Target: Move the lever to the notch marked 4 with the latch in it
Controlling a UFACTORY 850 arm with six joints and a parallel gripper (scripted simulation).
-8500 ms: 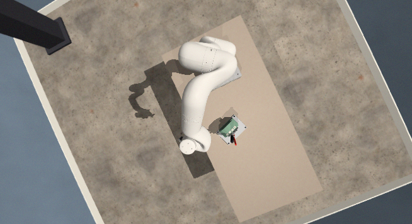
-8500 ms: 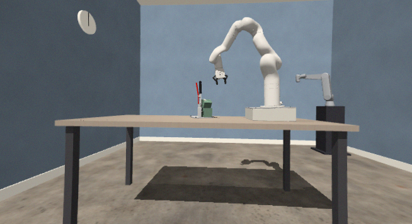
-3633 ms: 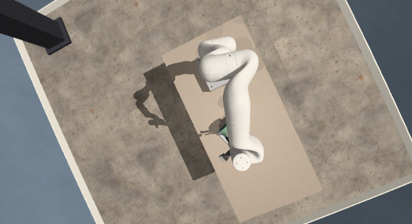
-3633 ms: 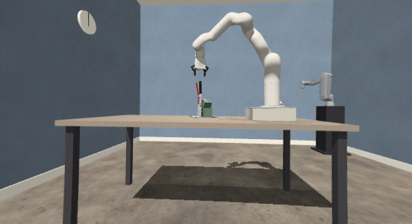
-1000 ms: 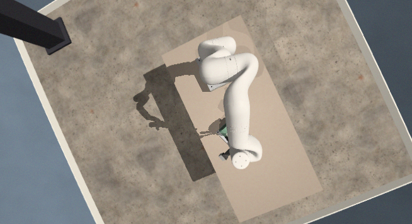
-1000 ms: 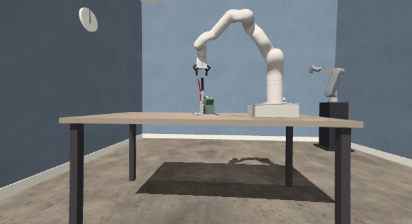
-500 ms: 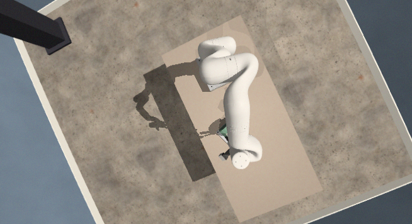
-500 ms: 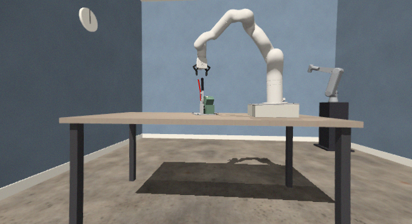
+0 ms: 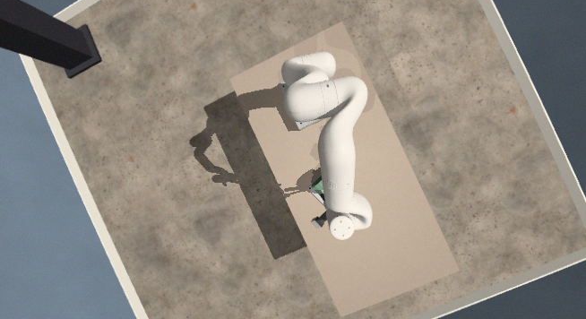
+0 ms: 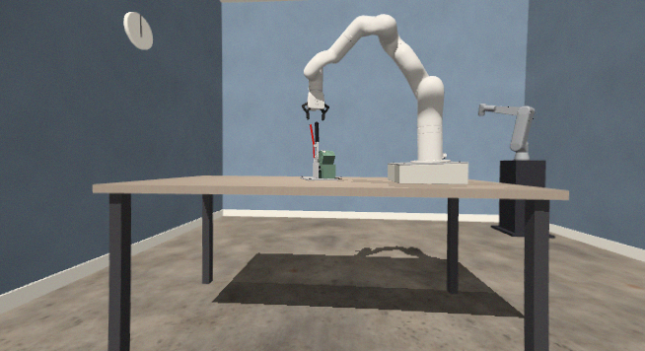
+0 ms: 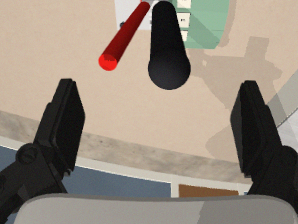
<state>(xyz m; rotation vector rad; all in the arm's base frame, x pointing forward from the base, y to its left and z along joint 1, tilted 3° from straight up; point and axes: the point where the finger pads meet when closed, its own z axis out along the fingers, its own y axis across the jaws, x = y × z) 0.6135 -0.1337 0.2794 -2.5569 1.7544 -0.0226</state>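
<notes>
My hand is 10 mm short of the red bar, 20 mm to the right of it and 170 mm above it.
</notes>
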